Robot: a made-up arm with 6 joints. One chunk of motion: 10 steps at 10 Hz.
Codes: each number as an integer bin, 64 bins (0 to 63) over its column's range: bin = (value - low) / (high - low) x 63, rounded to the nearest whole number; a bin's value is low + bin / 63 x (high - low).
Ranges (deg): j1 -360.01..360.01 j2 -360.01..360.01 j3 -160..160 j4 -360.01..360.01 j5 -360.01..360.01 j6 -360.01..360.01
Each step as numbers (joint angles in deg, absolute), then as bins.
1 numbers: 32.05 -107.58 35.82 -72.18 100.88 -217.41
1 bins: 34 22 39 25 40 12
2 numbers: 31.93 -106.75 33.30 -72.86 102.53 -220.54
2 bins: 34 22 38 25 40 12
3 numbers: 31.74 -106.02 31.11 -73.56 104.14 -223.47
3 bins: 34 22 38 25 41 12
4 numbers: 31.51 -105.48 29.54 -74.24 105.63 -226.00
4 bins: 34 22 37 25 41 12
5 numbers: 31.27 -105.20 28.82 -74.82 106.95 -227.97
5 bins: 34 22 37 25 41 12
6 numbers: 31.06 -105.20 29.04 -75.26 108.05 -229.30
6 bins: 34 22 37 25 41 11
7 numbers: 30.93 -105.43 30.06 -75.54 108.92 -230.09
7 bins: 34 22 37 25 41 11
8 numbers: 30.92 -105.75 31.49 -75.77 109.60 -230.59
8 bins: 34 22 38 25 41 11
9 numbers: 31.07 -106.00 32.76 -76.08 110.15 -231.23
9 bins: 34 22 38 25 41 11
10 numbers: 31.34 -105.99 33.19 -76.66 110.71 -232.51
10 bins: 34 22 38 25 41 11
